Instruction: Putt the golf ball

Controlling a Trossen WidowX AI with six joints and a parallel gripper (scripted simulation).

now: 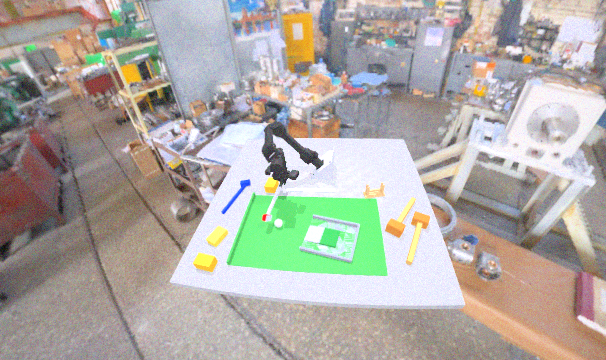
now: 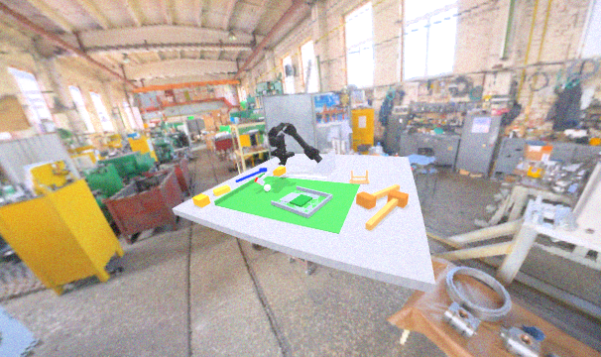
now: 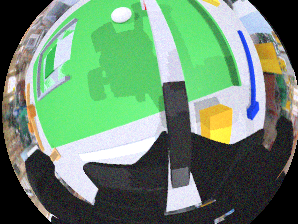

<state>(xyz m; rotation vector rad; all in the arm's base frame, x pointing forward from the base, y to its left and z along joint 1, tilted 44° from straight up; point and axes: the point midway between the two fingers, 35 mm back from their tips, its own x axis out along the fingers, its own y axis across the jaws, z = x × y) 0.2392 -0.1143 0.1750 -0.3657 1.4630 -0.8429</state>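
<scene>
Now: gripper tip 110 mm short of the red putter and 30 mm to the left of it. Round my gripper tip: blue putter 310 mm to the right, 80 mm below; white bar 60 mm behind, 150 mm to the left, 100 mm below; white golf ball 220 mm ahead, 10 mm to the right, 70 mm below.
</scene>
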